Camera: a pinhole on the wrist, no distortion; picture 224 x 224 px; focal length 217.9 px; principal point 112.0 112.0 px. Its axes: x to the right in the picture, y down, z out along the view. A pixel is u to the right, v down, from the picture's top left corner.
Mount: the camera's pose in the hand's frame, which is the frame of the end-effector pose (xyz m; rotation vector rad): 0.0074 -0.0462 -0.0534 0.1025 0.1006 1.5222
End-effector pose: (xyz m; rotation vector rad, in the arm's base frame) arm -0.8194 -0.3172 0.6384 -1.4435 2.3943 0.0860
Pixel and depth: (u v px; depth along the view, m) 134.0 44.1 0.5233
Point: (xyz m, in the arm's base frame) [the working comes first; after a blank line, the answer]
In the camera's frame: 0.0528 -0.1631 0.5233

-0.8034 -0.4212 0.1450
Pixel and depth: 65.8 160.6 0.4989
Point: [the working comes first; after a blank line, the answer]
In the camera's frame: -0.1058 0.1113 0.4989

-0.5542 -0.2496 0.2422
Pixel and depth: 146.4 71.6 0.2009
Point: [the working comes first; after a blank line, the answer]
In the camera's frame: 0.0317 -0.0372 0.2009

-0.7986 -0.3545 0.4852
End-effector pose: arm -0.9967 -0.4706 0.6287 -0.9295 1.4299 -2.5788
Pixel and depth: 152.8 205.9 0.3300
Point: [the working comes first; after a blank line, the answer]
In the camera's frame: 0.0618 0.1422 0.3300

-0.7766 -0.6752 0.6849
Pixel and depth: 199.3 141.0 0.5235
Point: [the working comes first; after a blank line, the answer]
In the camera's frame: 0.2097 0.0697 0.5235

-0.7999 -0.9282 0.6930
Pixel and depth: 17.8 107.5 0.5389
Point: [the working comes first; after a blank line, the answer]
In the camera's frame: -0.2330 -0.0111 0.5389

-0.7420 -0.6973 1.0753
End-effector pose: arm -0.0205 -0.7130 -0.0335 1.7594 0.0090 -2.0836
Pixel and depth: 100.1 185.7 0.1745
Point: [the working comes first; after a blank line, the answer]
In the camera's frame: -0.0095 0.0590 0.1745

-0.1539 -0.6887 0.0059
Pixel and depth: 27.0 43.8 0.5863
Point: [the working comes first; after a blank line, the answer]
In the camera's frame: -0.2287 -0.1835 0.5863

-0.6153 -0.6625 -0.2448
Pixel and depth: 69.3 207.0 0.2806
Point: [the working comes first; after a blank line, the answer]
In the camera's frame: -0.0550 0.1223 0.2806

-0.2682 -0.6640 0.0662
